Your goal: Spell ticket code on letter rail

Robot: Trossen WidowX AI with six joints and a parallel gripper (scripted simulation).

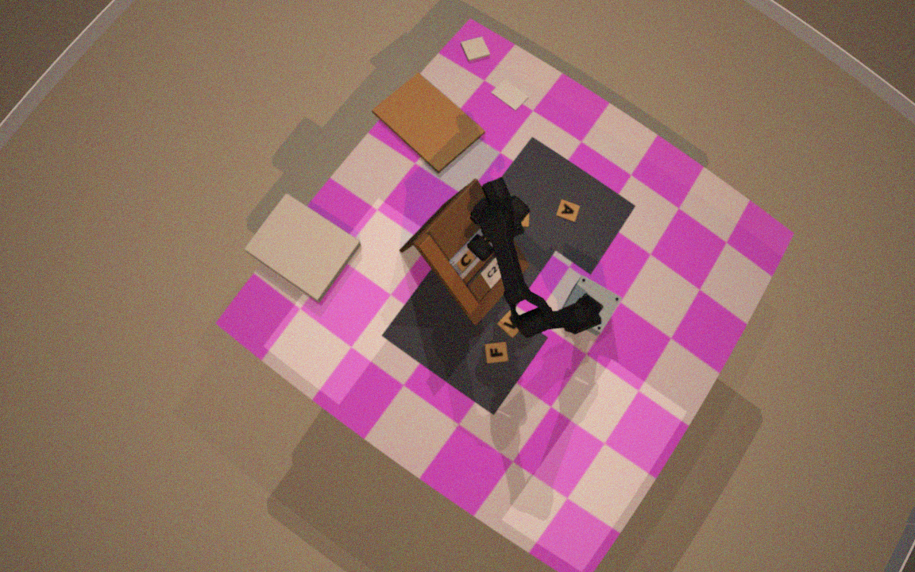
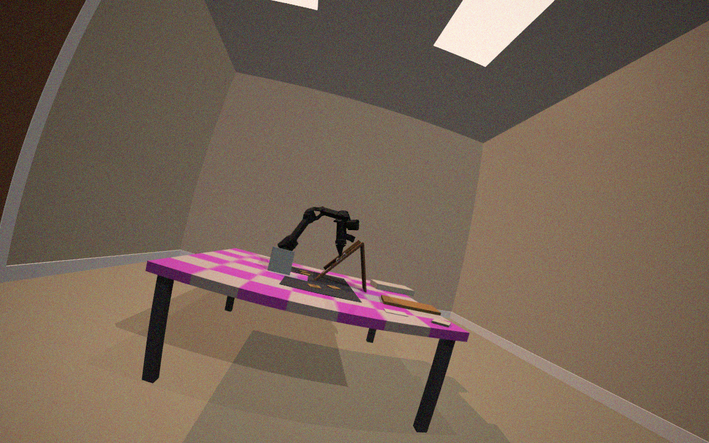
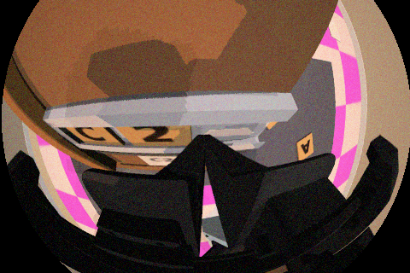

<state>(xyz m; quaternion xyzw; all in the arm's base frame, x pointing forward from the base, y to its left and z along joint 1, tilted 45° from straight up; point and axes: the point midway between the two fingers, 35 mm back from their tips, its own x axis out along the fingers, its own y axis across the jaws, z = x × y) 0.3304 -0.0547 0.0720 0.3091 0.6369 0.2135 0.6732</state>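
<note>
The 2 tile lies 1 cm ahead of my gripper tip, 3 cm to the left of it and 1 cm below it. Round my gripper tip: c tile: 2 cm ahead, 10 cm to the left, 1 cm below; white ticket: 5 cm behind, 5 cm to the left, 9 cm below; 3 tile: 1 cm behind, 15 cm to the right, 17 cm below.
</note>
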